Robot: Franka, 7 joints.
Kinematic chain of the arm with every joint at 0, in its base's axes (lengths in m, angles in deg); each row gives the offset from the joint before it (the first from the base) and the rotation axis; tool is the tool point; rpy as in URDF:
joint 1: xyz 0 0 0.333 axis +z
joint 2: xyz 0 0 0 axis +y
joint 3: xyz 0 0 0.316 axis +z
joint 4: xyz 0.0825 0 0 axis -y
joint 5: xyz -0.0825 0 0.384 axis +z
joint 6: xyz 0 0 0 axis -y
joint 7: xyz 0.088 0 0 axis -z
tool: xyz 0 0 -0.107 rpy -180 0 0
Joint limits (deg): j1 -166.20..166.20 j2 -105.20..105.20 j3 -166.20..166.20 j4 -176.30..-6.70 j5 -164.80..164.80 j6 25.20..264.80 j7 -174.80..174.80
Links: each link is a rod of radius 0.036 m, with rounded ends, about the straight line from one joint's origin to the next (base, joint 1, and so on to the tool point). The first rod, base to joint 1, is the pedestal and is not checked.
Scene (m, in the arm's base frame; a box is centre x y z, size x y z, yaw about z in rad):
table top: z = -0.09
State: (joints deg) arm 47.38 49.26 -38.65 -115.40 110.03 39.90 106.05
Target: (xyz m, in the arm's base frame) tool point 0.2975 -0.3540 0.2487
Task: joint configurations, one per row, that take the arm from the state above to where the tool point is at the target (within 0.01 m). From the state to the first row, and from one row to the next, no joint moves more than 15 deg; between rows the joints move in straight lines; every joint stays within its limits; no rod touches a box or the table.
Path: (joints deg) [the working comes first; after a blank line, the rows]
Joints at the target: 5.77 49.56 -75.56 -135.46 108.20 42.84 106.05
Straight joint move there: clear.

1: 33.51 49.36 -50.95 -122.09 109.42 40.88 106.05
2: 19.64 49.46 -63.25 -128.77 108.81 41.86 106.05
3: 5.77 49.56 -75.56 -135.46 108.20 42.84 106.05

